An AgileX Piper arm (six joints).
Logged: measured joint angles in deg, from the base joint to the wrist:
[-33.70, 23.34, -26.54, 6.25, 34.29, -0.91]
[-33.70, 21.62, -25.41, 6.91, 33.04, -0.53]
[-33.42, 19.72, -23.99, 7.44, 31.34, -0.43]
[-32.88, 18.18, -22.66, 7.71, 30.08, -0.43]
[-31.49, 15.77, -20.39, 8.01, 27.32, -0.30]
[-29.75, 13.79, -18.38, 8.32, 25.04, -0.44]
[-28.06, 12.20, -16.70, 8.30, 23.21, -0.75]
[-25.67, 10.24, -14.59, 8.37, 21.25, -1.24]
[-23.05, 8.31, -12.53, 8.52, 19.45, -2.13]
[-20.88, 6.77, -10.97, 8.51, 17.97, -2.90]
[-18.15, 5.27, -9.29, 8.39, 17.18, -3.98]
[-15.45, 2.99, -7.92, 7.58, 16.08, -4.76]
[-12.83, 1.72, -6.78, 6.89, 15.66, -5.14]
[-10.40, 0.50, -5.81, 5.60, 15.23, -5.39]
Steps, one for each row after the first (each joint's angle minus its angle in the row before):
[0.00, -1.72, 1.13, 0.66, -1.25, 0.38]
[0.28, -1.90, 1.42, 0.53, -1.70, 0.10]
[0.54, -1.54, 1.33, 0.27, -1.26, 0.00]
[1.39, -2.41, 2.27, 0.30, -2.76, 0.13]
[1.74, -1.98, 2.01, 0.31, -2.28, -0.14]
[1.69, -1.59, 1.68, -0.02, -1.83, -0.31]
[2.39, -1.96, 2.11, 0.07, -1.96, -0.49]
[2.62, -1.93, 2.06, 0.15, -1.80, -0.89]
[2.17, -1.54, 1.56, -0.01, -1.48, -0.77]
[2.73, -1.50, 1.68, -0.12, -0.79, -1.08]
[2.70, -2.28, 1.37, -0.81, -1.10, -0.78]
[2.62, -1.27, 1.14, -0.69, -0.42, -0.38]
[2.43, -1.22, 0.97, -1.29, -0.43, -0.25]

